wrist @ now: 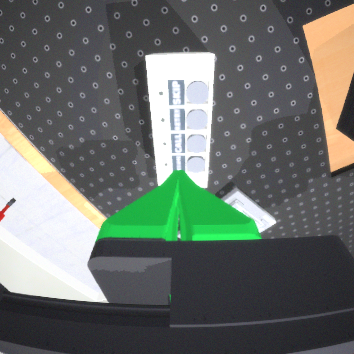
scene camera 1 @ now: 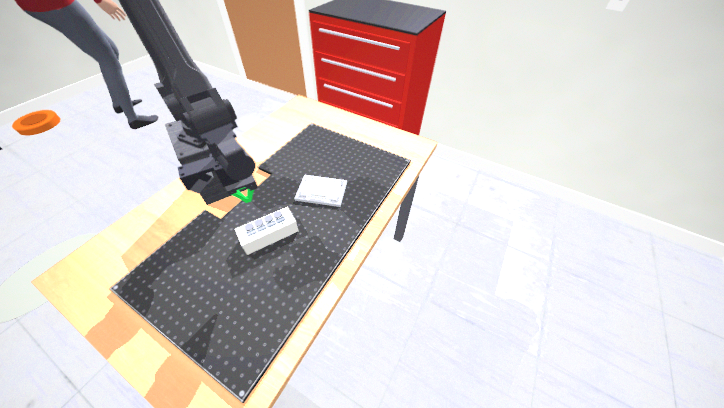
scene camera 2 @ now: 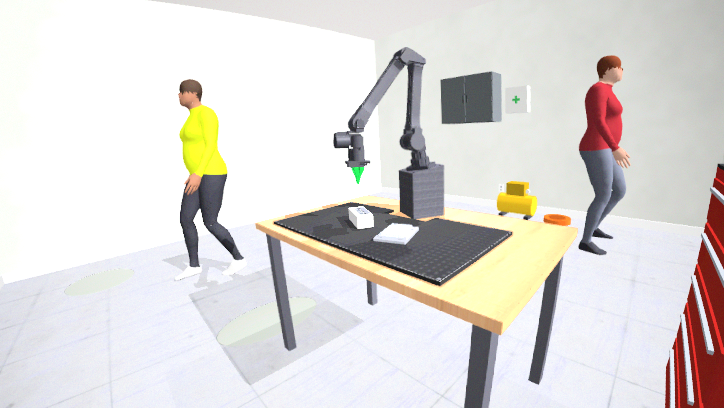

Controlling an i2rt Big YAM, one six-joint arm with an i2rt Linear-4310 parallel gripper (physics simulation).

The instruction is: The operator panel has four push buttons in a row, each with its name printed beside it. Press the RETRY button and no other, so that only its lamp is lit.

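Where they show: gripper, between the fingertips: (wrist: 178, 177) (scene camera 1: 248, 201) (scene camera 2: 357, 183); arm's base, origin of its link: (scene camera 2: 421, 167).
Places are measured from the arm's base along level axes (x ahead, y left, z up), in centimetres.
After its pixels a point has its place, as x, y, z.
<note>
The white operator panel (scene camera 1: 268, 237) @(30.4, -18.5, -17.6) (scene camera 2: 361, 218) @(34.8, -10.2, -16.8) (wrist: 181, 66) @(23.8, -21.2, -15.8) lies on the black perforated board (scene camera 1: 283, 314) @(44.6, -36.0, -21.1) (scene camera 2: 455, 250) @(40.5, 31.3, -21.1) (wrist: 80, 90) @(36.5, -27.8, -21.1). In the wrist view its round grey buttons run in a row: SKIP (wrist: 197, 92) @(24.1, -18.1, -15.5) farthest from the fingers, then RETRY (wrist: 196, 119) @(26.0, -15.9, -15.5), CALL (wrist: 196, 143) @(27.8, -13.5, -15.5) and a fourth button (wrist: 196, 164) @(29.6, -11.1, -15.5), whose name is too blurred to read. Small dark lamp dots sit on the other side of the names; none looks lit. My gripper (scene camera 1: 247, 199) @(27.2, -17.0, -4.0) (scene camera 2: 358, 181) @(27.2, -17.0, -4.0) (wrist: 178, 177) @(27.2, -17.0, -4.0) is shut and empty, pointing down above the panel; its green tips overlap the panel's near end in the wrist view.
A flat white device (scene camera 1: 320, 191) @(36.6, 4.9, -18.9) (scene camera 2: 396, 233) @(40.1, 9.2, -18.7) (wrist: 251, 211) @(29.8, 5.4, -19.7) lies on the board near the panel. The arm's dark base block (scene camera 2: 421, 191) @(7.3, 3.4, -9.7) stands at the table edge. A red drawer cabinet (scene camera 1: 362, 65) (scene camera 2: 701, 304) and two people (scene camera 2: 202, 136) (scene camera 2: 602, 116) are around the table.
</note>
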